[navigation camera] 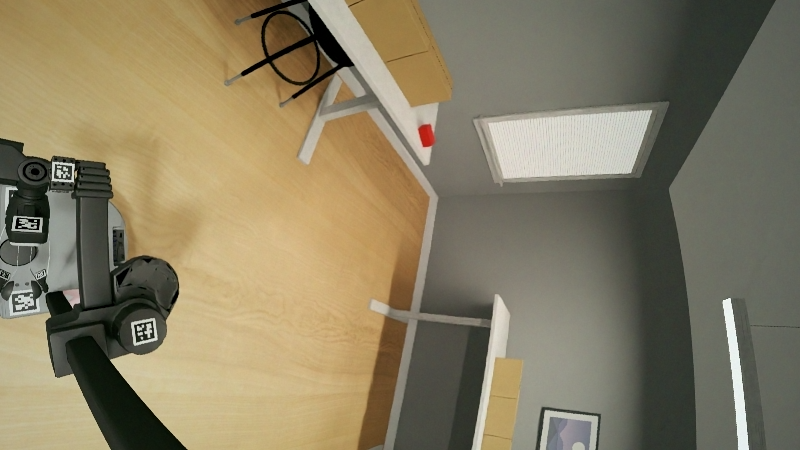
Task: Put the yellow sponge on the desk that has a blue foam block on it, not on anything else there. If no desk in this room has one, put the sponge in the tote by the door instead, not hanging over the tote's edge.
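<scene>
My gripper [23,286] is at the left edge, over my grey base. Its two fingertips stand apart, and no sponge shows between them. A white desk [386,89] at the top centre bears tan boxes and a small red block [426,135] near its end. Part of a second white desk [499,324] shows at the lower right, with a row of tan boxes [504,398] on it. Much of its top is hidden by the steep viewing angle. No blue foam block, yellow sponge or tote shows in the view.
A black stool or chair [333,41] with thin legs stands at the first desk. That desk's leg [313,131] and the second desk's leg [388,310] reach onto the wooden floor. A lit window [565,145] and a picture [570,433] are on the grey walls.
</scene>
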